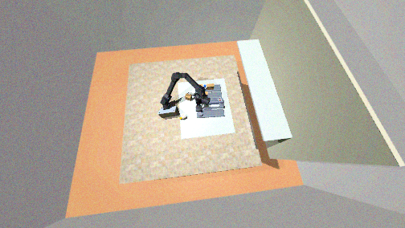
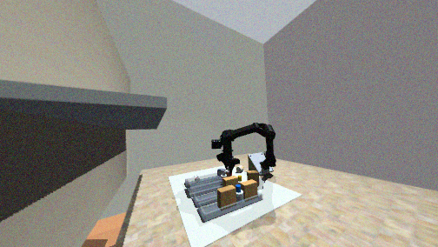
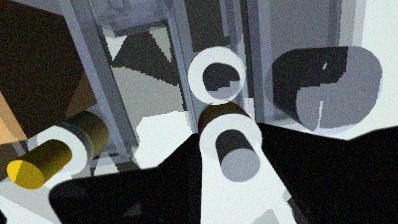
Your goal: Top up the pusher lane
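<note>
Right now my gripper tip is 70 mm short of the white mat and 50 mm above it. Round my gripper tip: wide grey cylinder: 80 mm to the right, 20 mm below, 10 mm ahead; grey rack: 150 mm ahead, 30 mm below, 10 mm to the left.
</note>
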